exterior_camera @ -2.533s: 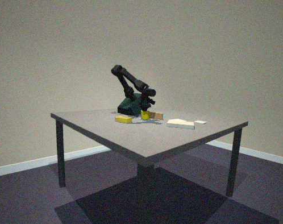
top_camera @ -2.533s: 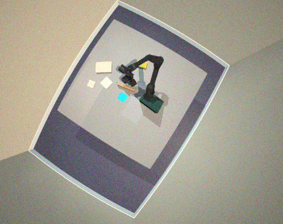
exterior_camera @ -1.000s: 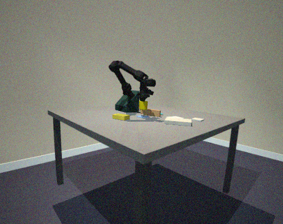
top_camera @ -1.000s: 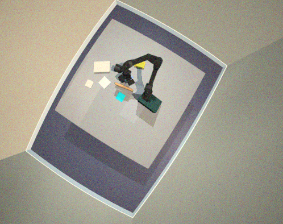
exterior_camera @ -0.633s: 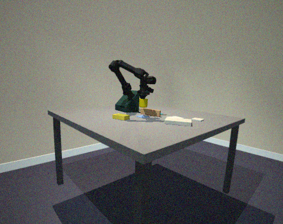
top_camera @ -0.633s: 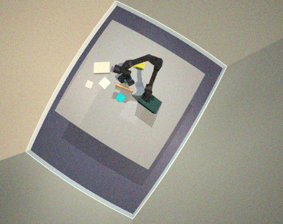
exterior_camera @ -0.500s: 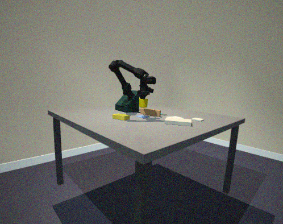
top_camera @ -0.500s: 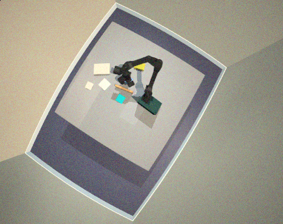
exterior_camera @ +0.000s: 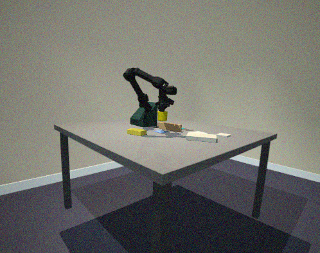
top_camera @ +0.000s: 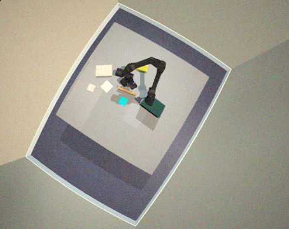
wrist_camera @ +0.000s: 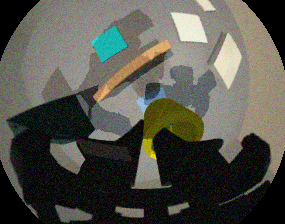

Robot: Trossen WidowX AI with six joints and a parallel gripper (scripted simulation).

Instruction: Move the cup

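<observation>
The cyan pad is 200 mm to the left of my gripper tip, 120 mm below it and 20 mm behind it. Also, from my gripper tip: large white block 350 mm ahead, 100 mm below, 30 mm to the left; then wooden bar 100 mm below, 90 mm to the left; then yellow cup 20 mm to the right, 20 mm ahead.
</observation>
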